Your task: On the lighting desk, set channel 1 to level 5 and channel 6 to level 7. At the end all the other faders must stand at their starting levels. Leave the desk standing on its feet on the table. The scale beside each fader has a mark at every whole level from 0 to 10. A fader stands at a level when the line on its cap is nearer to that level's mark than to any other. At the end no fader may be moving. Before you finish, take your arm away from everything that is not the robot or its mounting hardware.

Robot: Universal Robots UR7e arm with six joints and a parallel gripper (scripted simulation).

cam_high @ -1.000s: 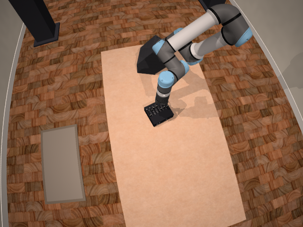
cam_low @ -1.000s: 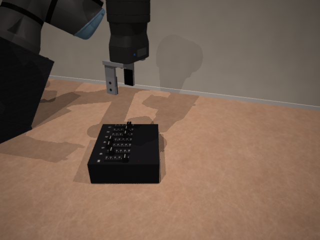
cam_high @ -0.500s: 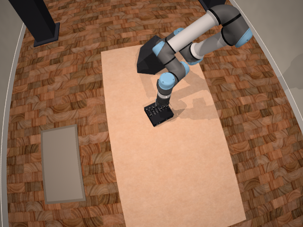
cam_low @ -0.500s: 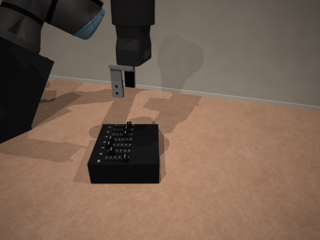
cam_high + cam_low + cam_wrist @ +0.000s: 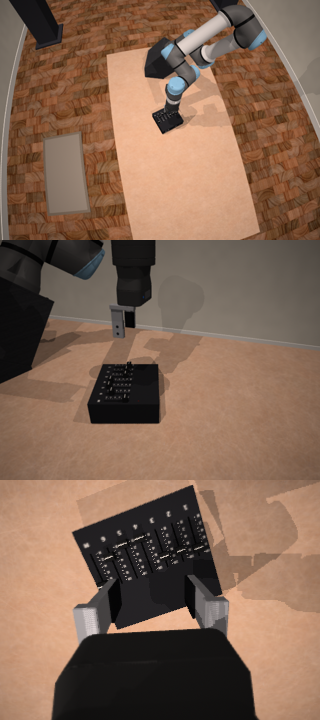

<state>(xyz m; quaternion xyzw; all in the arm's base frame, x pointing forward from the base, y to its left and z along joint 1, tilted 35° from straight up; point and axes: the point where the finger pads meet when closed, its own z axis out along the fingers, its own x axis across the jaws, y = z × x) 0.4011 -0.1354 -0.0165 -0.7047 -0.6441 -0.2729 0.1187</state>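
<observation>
Now: the channel 1 fader cap 13 cm below my hand, 6 cm to the left of it and 2 cm behind it. Also, from my hand: channel 2 fader cap 13 cm below, 4 cm to the left, 2 cm behind; then channel 4 fader cap 13 cm below, 4 cm behind, 2 cm to the right; then channel 3 fader cap 13 cm below, 1 cm to the left, 1 cm behind.
</observation>
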